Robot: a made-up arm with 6 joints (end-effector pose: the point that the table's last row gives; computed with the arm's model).
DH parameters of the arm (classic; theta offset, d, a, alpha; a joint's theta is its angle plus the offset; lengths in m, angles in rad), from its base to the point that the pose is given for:
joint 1: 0 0.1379 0 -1.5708
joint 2: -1.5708 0 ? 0
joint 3: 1.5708 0.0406 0 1.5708
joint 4: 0 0.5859 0 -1.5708
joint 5: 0 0 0 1.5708
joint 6: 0 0.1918 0 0
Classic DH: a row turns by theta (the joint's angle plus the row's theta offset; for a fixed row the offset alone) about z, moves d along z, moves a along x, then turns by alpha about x.
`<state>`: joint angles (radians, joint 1 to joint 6).
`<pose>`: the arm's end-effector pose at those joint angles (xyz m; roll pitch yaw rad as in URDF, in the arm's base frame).
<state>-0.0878 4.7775 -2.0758 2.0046 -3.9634 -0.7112</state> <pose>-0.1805 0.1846 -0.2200 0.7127 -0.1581 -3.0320</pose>
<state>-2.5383 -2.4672 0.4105 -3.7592 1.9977 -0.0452</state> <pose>0.6229 0.2571 -0.5715 -2.3392 -0.8420 -2.8476</pose>
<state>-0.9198 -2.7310 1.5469 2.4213 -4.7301 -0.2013</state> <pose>-0.3382 0.7197 -0.1806 -2.3656 0.2624 -0.7515</pose>
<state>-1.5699 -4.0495 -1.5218 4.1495 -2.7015 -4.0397</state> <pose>0.1103 -0.6524 0.1483 2.7557 0.4518 -3.0297</pose>
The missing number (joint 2, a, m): 0.4442
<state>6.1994 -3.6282 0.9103 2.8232 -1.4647 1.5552</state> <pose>-0.2075 -0.0017 -0.7329 1.2716 0.1440 -1.3673</pose>
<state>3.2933 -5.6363 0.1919 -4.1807 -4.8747 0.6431</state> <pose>-0.6240 -0.3015 0.9760 1.0675 0.0947 0.3464</pose>
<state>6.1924 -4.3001 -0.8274 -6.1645 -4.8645 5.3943</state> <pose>1.0470 -0.0320 0.0357 -2.7475 0.4358 -2.2389</pose>
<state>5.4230 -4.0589 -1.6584 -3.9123 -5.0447 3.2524</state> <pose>0.5117 -0.3388 0.4850 -0.6089 -0.6777 -1.0494</pose>
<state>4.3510 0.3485 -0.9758 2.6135 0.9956 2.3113</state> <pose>0.2432 0.2993 1.0326 1.5542 -0.4402 2.3507</pose>
